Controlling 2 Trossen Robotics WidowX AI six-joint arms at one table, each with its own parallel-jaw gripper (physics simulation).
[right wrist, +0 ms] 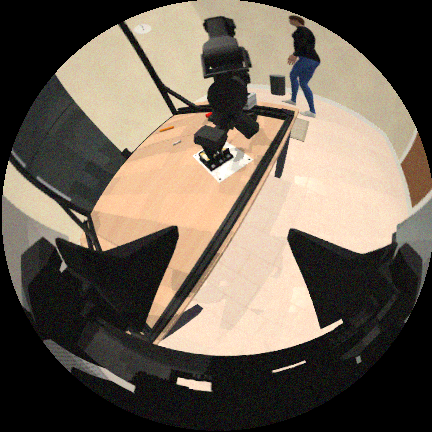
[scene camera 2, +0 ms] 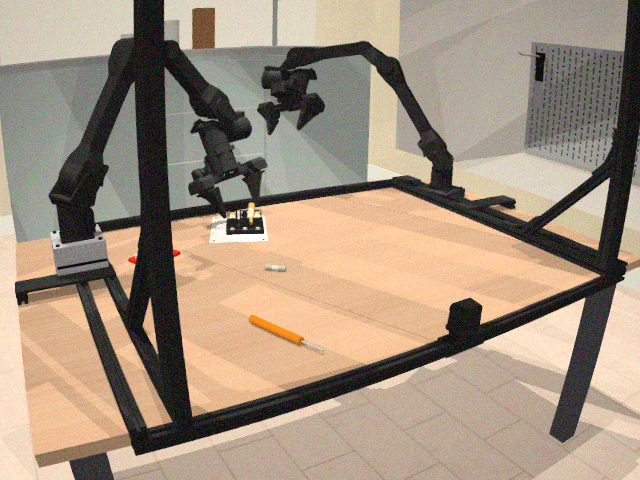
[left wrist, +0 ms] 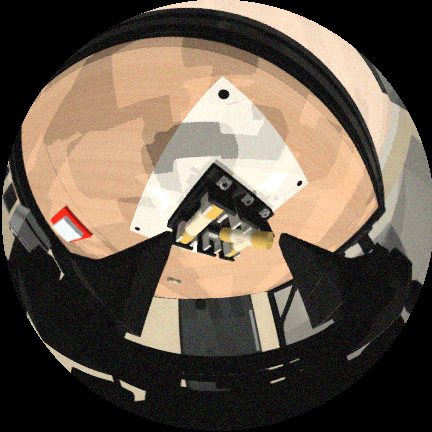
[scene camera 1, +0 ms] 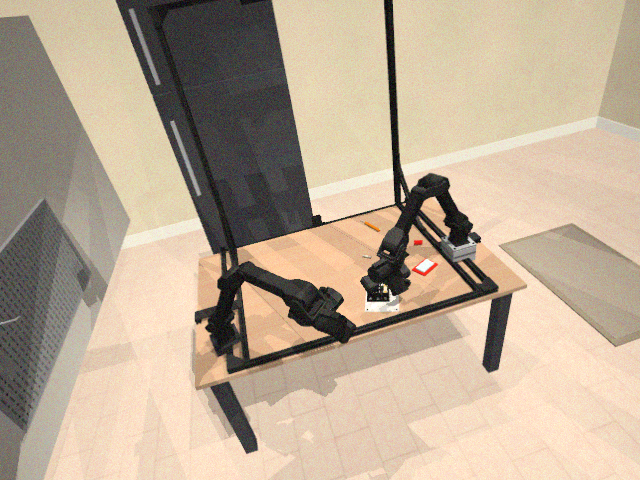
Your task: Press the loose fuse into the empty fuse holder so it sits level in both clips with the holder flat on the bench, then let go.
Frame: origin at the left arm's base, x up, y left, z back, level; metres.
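Seen in the pictures: left gripper, fingertip midpoint: (scene camera 2: pixel 241 211) (left wrist: pixel 227 237) (scene camera 1: pixel 379 288); right gripper, fingertip midpoint: (right wrist: pixel 234 232) (scene camera 2: pixel 283 132); left arm's base, link origin: (scene camera 2: pixel 76 235) (scene camera 1: pixel 458 240); right arm's base, link origin: (scene camera 2: pixel 441 187) (left wrist: pixel 361 237) (scene camera 1: pixel 225 337).
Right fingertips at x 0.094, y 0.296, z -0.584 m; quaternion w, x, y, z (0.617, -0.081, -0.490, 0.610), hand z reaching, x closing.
Pixels of each thing's middle, then the offset from my right fingertips to it.
- gold-capped fuse, body centre: (left wrist: pixel 198 220) dz +0.227, dx -0.146, dy -0.200 m
- loose fuse, body centre: (left wrist: pixel 243 236) (scene camera 2: pixel 250 213) dz +0.185, dx -0.139, dy -0.207 m
- small pale cylinder, body centre: (scene camera 2: pixel 275 267) (scene camera 1: pixel 366 256) dz +0.241, dx -0.166, dy -0.449 m
- orange screwdriver, body centre: (scene camera 2: pixel 285 334) (scene camera 1: pixel 369 225) dz +0.337, dx -0.165, dy -0.676 m
- red-edged white pad, body centre: (scene camera 2: pixel 154 254) (left wrist: pixel 66 228) (scene camera 1: pixel 425 266) dz +0.431, dx -0.165, dy -0.283 m
- small red block, body centre: (scene camera 1: pixel 418 242) dz +0.477, dx -0.162, dy -0.439 m
The black fuse holder (scene camera 1: pixel 378 296) (scene camera 2: pixel 245 227) (left wrist: pixel 235 192) sits on a white plate (scene camera 2: pixel 222 238) (left wrist: pixel 225 115). In the left wrist view one gold-capped fuse (left wrist: pixel 200 224) lies along one side of the holder. The loose fuse (scene camera 2: pixel 251 212) (left wrist: pixel 246 239) is tilted, with one gold-capped end standing up above the holder's other side; its low end is partly hidden among the clips. My left gripper (scene camera 2: pixel 239 208) (left wrist: pixel 227 237) is open and empty, its fingers low over the holder, on both sides of the loose fuse and apart from it. My right gripper (scene camera 2: pixel 285 130) (right wrist: pixel 234 232) is open and empty, high above the table's edge.
A small pale cylinder (scene camera 1: pixel 366 256) (scene camera 2: pixel 275 268) and an orange screwdriver (scene camera 1: pixel 372 226) (scene camera 2: pixel 276 329) lie on the table. A red-edged white pad (scene camera 1: pixel 424 266) (left wrist: pixel 67 227) and a small red block (scene camera 1: pixel 417 242) lie near the left arm's base. Black rails edge the table.
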